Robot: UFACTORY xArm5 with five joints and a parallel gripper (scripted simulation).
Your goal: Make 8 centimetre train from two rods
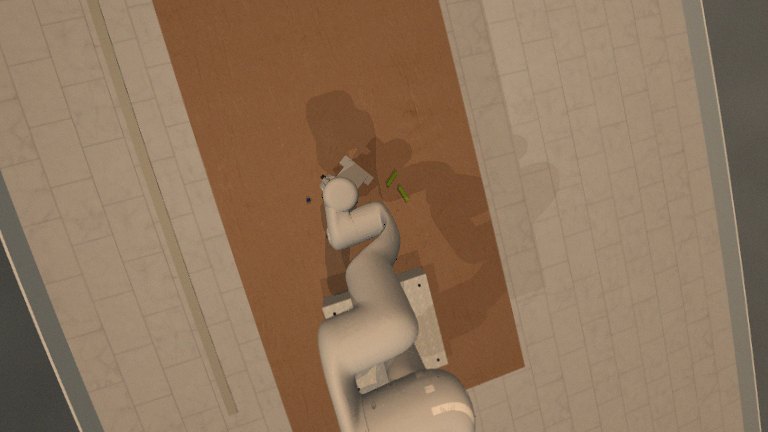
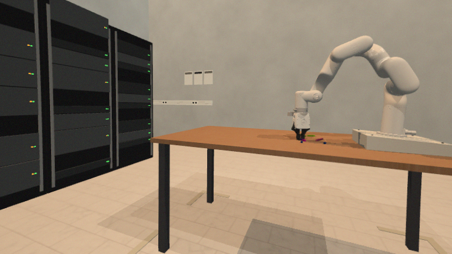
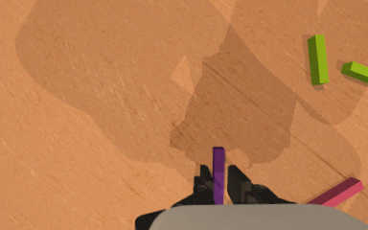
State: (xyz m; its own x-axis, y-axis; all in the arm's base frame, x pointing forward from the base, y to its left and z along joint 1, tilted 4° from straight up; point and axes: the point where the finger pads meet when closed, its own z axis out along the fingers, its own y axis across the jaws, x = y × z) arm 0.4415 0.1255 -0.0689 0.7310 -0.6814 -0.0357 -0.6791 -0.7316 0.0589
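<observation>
Right now the purple rod is 20 mm below my hand. From my hand the other things lie so: blue rod (30 mm behind, 90 mm to the left, 20 mm below); pink rod (100 mm behind, 70 mm to the right, 20 mm below); magenta rod (30 mm behind, 20 mm to the left, 20 mm below).
</observation>
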